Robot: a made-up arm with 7 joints. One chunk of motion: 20 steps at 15 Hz.
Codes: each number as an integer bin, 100 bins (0 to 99) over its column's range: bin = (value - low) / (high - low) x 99, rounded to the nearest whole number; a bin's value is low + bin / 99 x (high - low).
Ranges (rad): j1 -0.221..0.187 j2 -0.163..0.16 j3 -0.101..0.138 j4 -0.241..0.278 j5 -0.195..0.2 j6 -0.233..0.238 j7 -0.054..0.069
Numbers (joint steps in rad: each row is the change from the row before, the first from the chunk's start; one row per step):
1: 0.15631 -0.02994 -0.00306 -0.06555 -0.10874 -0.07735 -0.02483
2: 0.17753 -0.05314 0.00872 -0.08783 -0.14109 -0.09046 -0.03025
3: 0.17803 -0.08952 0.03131 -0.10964 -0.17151 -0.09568 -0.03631
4: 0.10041 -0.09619 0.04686 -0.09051 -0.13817 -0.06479 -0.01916
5: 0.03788 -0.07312 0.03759 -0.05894 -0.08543 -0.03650 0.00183
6: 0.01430 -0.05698 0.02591 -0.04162 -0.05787 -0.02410 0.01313
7: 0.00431 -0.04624 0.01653 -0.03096 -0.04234 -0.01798 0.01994
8: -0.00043 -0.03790 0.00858 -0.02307 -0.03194 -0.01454 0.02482
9: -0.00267 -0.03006 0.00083 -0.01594 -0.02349 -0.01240 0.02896
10: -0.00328 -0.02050 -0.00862 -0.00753 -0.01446 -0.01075 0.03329
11: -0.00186 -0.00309 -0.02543 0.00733 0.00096 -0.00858 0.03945
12: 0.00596 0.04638 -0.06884 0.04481 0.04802 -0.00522 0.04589
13: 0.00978 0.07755 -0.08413 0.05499 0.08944 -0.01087 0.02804
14: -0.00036 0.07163 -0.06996 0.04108 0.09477 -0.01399 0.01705
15: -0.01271 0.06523 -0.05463 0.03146 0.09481 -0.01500 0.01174
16: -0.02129 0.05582 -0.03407 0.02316 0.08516 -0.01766 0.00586
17: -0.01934 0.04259 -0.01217 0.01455 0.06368 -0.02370 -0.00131
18: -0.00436 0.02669 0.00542 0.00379 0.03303 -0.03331 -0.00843
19: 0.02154 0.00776 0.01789 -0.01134 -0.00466 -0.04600 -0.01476
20: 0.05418 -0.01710 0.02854 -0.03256 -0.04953 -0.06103 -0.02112
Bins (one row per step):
1: 92 41 41 33 22 33 23
2: 97 34 45 29 14 30 19
3: 97 23 55 25 6 29 14
4: 78 20 61 29 14 35 28
5: 63 28 57 35 27 41 45
6: 57 32 53 38 34 44 54
7: 55 36 49 40 38 45 60
8: 54 38 45 42 41 46 63
9: 53 41 42 43 43 46 67
10: 53 44 38 45 45 47 70
11: 53 49 31 47 49 47 75
12: 55 64 13 55 61 48 80
13: 56 74 7 56 71 47 66
14: 54 72 13 54 73 46 57
15: 51 70 19 52 73 46 53
16: 48 67 28 50 70 45 48
17: 49 63 37 49 65 44 42
18: 53 58 44 47 57 42 37
19: 59 52 49 44 48 39 32
20: 67 45 54 40 36 36 26

